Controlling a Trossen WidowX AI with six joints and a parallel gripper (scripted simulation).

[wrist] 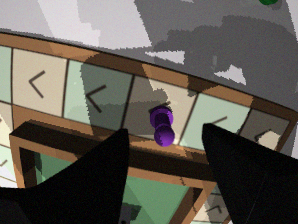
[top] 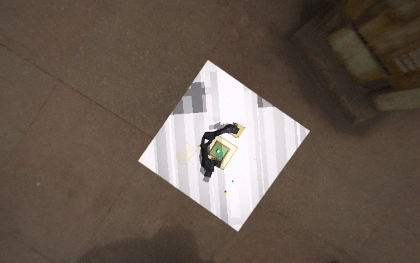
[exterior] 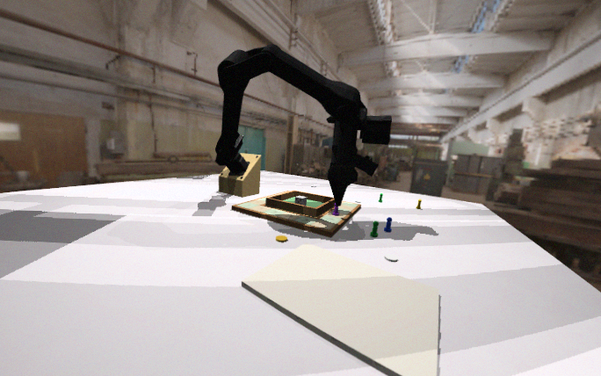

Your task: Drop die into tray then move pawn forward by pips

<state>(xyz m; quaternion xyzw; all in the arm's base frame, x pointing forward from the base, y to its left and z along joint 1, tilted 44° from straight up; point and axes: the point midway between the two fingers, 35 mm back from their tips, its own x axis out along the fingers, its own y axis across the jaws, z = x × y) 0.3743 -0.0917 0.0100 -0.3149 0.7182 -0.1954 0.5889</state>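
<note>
Now: the purple pawn 20 mm below my gripper tip. From my gripper tip the other things lie so: die 110 mm behind, 20 mm to the left, 20 mm below; then green dice tray 110 mm behind, 40 mm to the left, 40 mm below; then blue pawn 130 mm ahead, 10 mm to the right, 30 mm below.
</note>
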